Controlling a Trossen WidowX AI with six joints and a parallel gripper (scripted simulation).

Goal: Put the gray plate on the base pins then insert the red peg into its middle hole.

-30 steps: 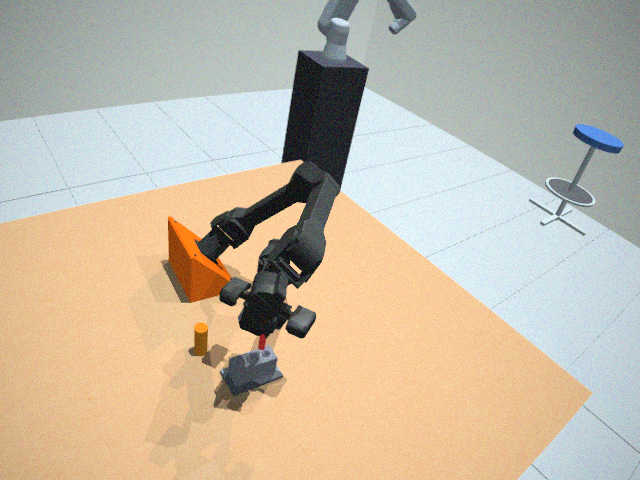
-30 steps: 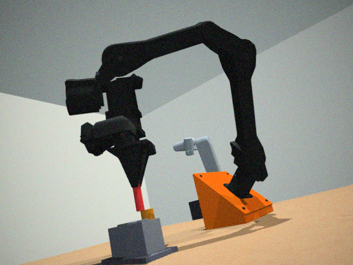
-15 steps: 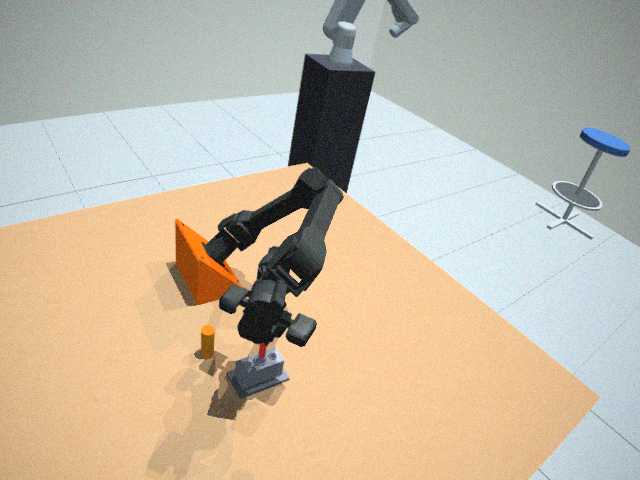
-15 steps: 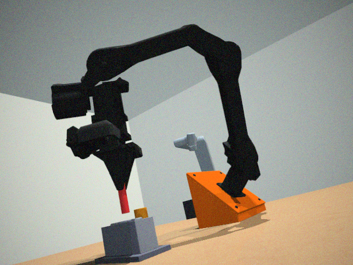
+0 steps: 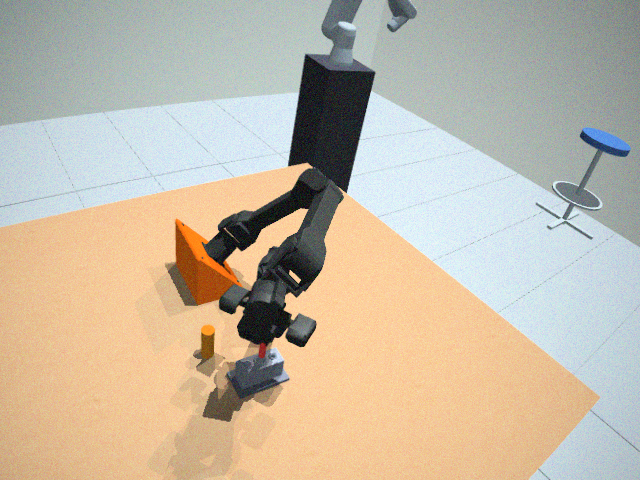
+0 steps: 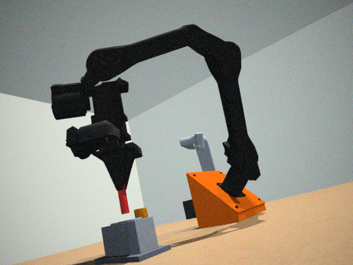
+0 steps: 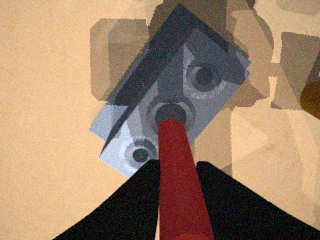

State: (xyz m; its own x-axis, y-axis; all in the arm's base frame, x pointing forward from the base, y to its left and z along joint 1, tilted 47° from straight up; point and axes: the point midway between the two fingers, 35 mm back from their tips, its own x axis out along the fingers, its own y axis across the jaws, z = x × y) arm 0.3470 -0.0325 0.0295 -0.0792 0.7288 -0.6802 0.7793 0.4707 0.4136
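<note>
My gripper tip is 7 cm above the gray plate. From my gripper tip the other things lie so: short orange cylinder 10 cm behind, 9 cm to the right, 7 cm below; then gray base 10 cm below; then red peg right at my gripper tip.
</note>
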